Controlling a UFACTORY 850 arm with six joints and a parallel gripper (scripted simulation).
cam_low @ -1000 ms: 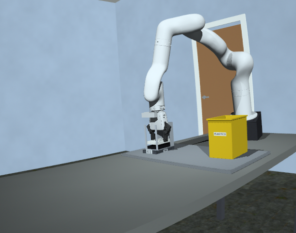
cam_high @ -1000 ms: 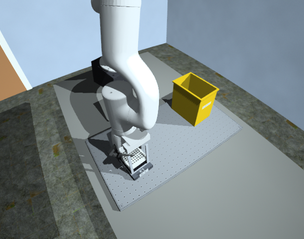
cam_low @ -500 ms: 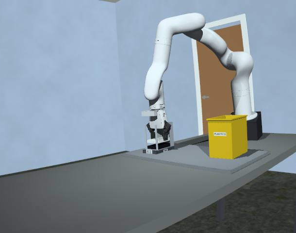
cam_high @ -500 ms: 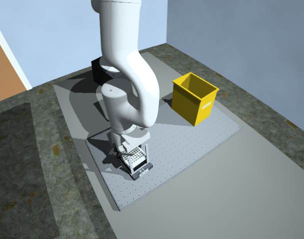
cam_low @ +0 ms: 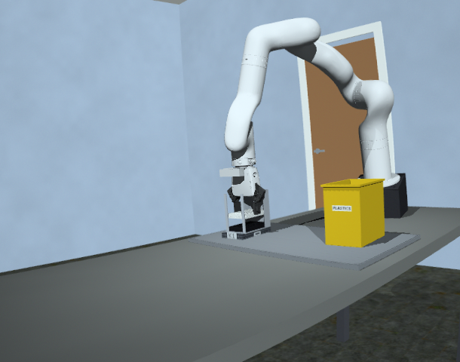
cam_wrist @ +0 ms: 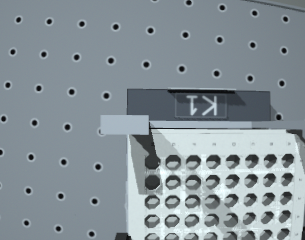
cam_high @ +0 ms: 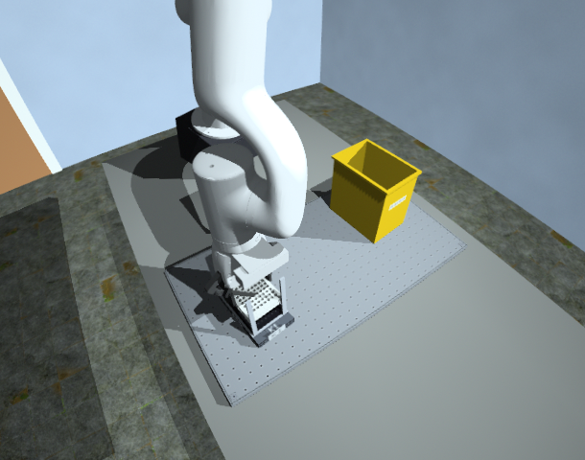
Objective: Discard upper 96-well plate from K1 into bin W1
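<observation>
Now: the black 96-well plate 6 cm below my hand. From my hand the other things lie so: white 96-well plate (1 cm below); yellow plastics bin (13 cm behind, 39 cm to the left).
</observation>
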